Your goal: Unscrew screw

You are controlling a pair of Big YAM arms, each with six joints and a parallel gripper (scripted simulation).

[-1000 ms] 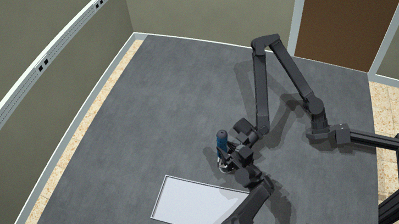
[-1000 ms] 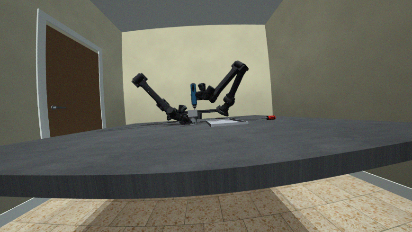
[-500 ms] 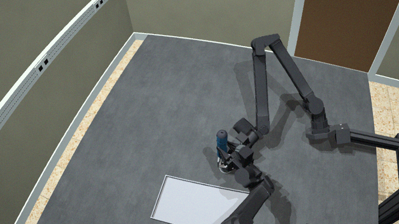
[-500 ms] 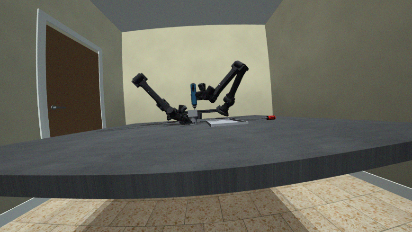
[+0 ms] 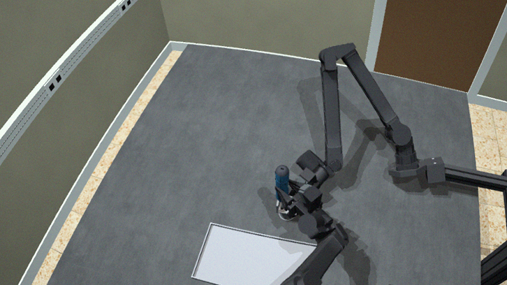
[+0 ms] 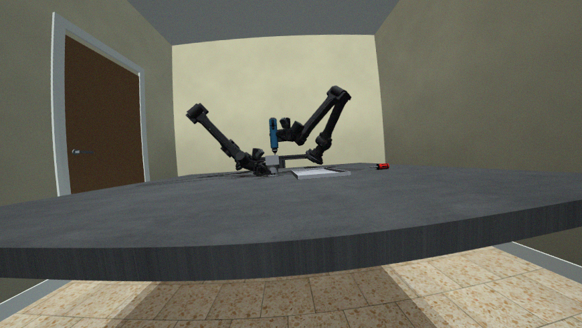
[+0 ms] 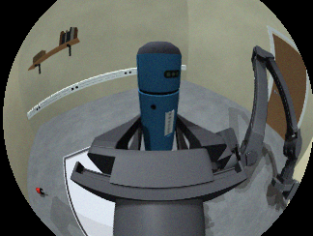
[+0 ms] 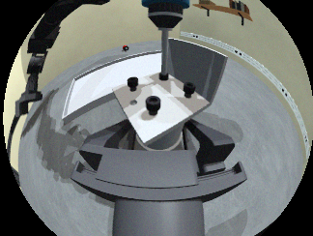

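The grey bracket lies 50 mm above my right hand. The rest, counted from my right hand: flat white tray: 220 mm to the left, 40 mm ahead, 20 mm below; then red-handled screwdriver: 550 mm to the left, 100 mm ahead, 10 mm below.
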